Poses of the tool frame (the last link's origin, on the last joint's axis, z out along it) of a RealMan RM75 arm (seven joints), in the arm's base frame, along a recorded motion.
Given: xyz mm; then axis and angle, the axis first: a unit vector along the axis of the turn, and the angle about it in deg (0 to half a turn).
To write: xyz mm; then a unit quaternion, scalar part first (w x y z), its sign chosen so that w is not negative. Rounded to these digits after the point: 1 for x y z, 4 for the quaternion.
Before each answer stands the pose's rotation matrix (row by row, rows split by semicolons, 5 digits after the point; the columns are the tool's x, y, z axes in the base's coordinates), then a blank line. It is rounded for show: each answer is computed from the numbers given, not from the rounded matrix.
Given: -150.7, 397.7, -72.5, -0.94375, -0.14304, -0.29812, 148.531
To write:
0.79741 0.40576 0.44665; 0.09450 -0.81501 0.57169; 0.59599 -0.41366 -0.68824

-150.7, 397.7, -72.5, 0.2712, -0.9084, -0.1377, -0.2869
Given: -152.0, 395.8, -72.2, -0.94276, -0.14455, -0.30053, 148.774
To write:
0.79369 0.40861 0.45067; 0.09701 -0.81637 0.56933; 0.60054 -0.40815 -0.68758

-152.0, 395.8, -72.2, 0.2691, -0.9080, -0.1392, -0.2894
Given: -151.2, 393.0, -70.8, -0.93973, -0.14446, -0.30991, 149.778
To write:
0.78207 0.40905 0.47016; 0.09706 -0.82518 0.55647; 0.61559 -0.38956 -0.68505

-151.2, 393.0, -70.8, 0.2607, -0.9072, -0.1395, -0.2992
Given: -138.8, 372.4, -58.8, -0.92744, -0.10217, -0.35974, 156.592
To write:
0.73181 0.32463 0.59923; 0.03880 -0.89768 0.43893; 0.68041 -0.29797 -0.66952

-138.8, 372.4, -58.8, 0.2029, -0.9082, -0.1000, -0.3523
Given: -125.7, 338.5, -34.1, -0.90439, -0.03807, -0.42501, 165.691
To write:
0.64148 0.17283 0.74741; -0.03725 -0.96612 0.25538; 0.76623 -0.19166 -0.61332

-125.7, 338.5, -34.1, 0.1245, -0.8973, -0.0378, -0.4217
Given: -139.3, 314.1, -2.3, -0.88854, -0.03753, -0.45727, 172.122
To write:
0.58098 0.12905 0.80362; 0.00370 -0.98776 0.15595; 0.81391 -0.08763 -0.57435

-139.3, 314.1, -2.3, 0.0687, -0.8864, -0.0374, -0.4562
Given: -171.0, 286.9, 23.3, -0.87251, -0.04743, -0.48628, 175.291
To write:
0.52337 0.12255 0.84325; 0.04271 -0.99213 0.11768; 0.85104 -0.02558 -0.52448

-171.0, 286.9, 23.3, 0.0411, -0.8718, -0.0474, -0.4859
